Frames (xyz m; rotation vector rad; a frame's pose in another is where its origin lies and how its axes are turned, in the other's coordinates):
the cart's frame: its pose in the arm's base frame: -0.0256 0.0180 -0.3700 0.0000 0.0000 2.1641
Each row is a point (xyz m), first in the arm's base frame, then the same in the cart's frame.
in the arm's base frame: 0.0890 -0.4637 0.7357
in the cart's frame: -0.4634 0.1743 1.1057
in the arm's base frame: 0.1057 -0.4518 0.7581
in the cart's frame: -0.4629 0.1538 1.1281
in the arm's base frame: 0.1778 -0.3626 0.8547
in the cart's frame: -0.4293 0.0442 1.2247
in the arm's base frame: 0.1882 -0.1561 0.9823
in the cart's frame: -0.2639 -0.0799 1.3523
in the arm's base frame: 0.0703 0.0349 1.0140
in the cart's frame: -0.0396 -0.0890 1.3840
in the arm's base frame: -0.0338 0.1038 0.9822
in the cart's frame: 0.0757 -0.0412 1.3522
